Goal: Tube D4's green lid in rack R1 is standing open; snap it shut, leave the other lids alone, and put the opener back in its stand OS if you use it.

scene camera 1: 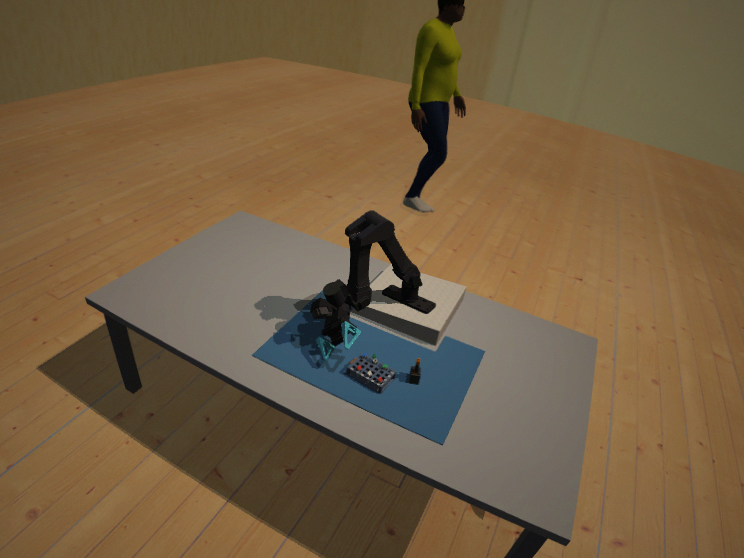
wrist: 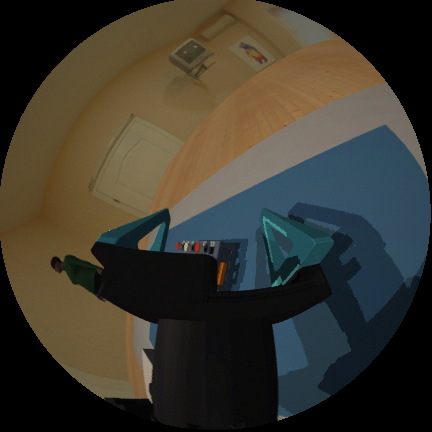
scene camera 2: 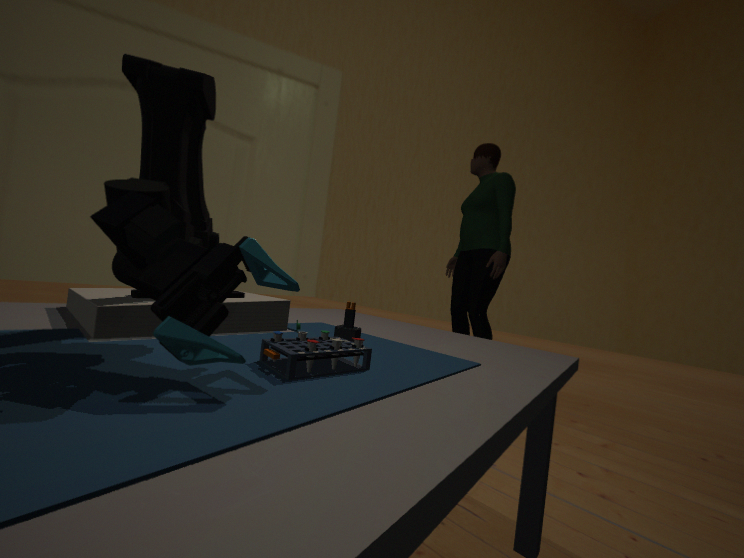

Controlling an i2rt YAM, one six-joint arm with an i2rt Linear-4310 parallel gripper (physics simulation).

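Places are measured from the arm's base along level axes (x ahead, y left, z up), in centimetres.
Pixels of known places: gripper, fingertip midpoint: [scene camera 1: 335, 354] [wrist: 214, 212] [scene camera 2: 273, 320]; arm's base, origin of the base link: [scene camera 1: 408, 299].
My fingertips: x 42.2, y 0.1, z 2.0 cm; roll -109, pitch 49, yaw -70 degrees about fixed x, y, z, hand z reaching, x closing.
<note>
For each thing: its top centre in the pictures, then the offset to it from my fingertips. Level surfaces: height alone.
- Rack R1, middle of its top: [scene camera 2: 318, 323] [wrist: 175, 261] [scene camera 1: 371, 362] dx -6.2, dy +9.3, dz -1.4 cm
- dark opener, middle of its top: [scene camera 2: 351, 302] [scene camera 1: 418, 359] dx -14.2, dy +20.7, dz +1.3 cm
- blue mat, its level: dz -7.2 cm
- grey table, its level: dz -7.5 cm
Rack R1 [scene camera 1: 362, 381] [scene camera 2: 292, 364] [wrist: 228, 254] stands on the blue mat and holds several tubes with coloured lids. One green lid [scene camera 1: 374, 357] [scene camera 2: 297, 324] stands upright at the rack's back edge; its label is too small to read. Another green lid [scene camera 1: 385, 366] [scene camera 2: 325, 333] lies flat. The dark opener [scene camera 1: 417, 364] [scene camera 2: 349, 316] with orange tips stands upright in its stand OS [scene camera 1: 415, 377] [scene camera 2: 347, 332], beside the rack. My gripper [scene camera 1: 343, 346] [scene camera 2: 271, 324] [wrist: 214, 212] is open and empty, tilted above the mat, off the rack's end with the orange label. In the wrist view the gripper body hides part of the rack.
The blue mat [scene camera 1: 444, 408] [scene camera 2: 414, 363] lies on the grey table [scene camera 1: 180, 288]. My arm's base stands on a pale block [scene camera 1: 444, 300] [scene camera 2: 114, 315] behind the mat. A person in a yellow-green top [scene camera 1: 437, 66] is behind the table, and a person in dark green [scene camera 2: 489, 210] is farther off.
</note>
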